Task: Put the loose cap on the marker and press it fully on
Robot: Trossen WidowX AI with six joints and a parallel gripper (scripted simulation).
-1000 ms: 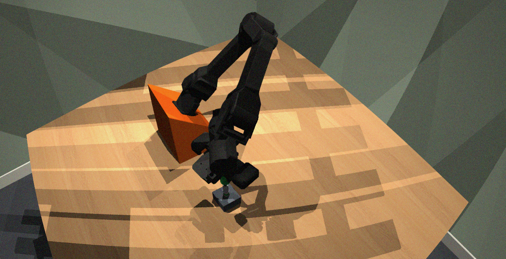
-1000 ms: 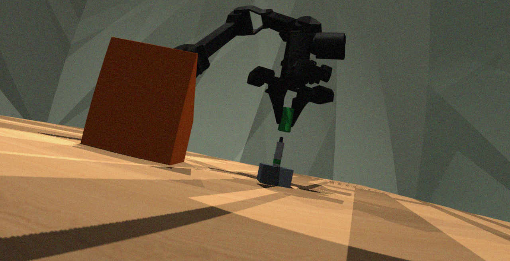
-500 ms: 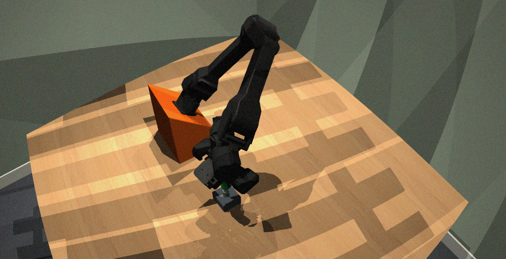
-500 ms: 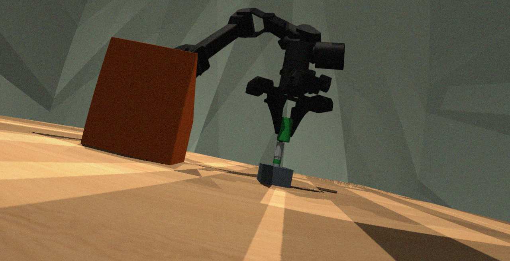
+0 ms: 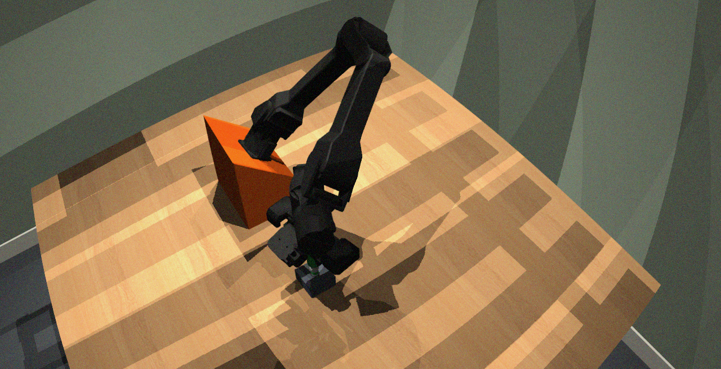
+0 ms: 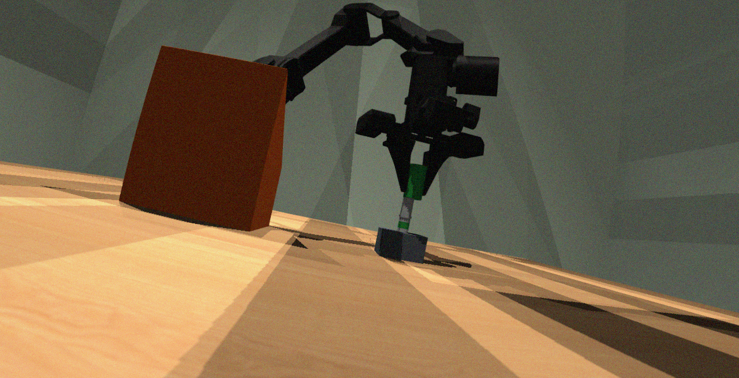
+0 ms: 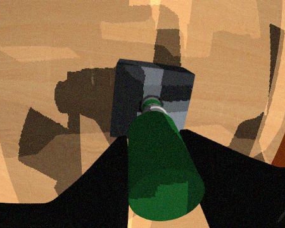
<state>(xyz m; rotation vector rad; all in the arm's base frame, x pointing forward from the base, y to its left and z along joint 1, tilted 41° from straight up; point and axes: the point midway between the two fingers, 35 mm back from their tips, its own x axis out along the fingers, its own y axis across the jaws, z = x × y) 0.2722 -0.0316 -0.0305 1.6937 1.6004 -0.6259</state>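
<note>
Now: the green cap 20 mm above my gripper tip.
</note>
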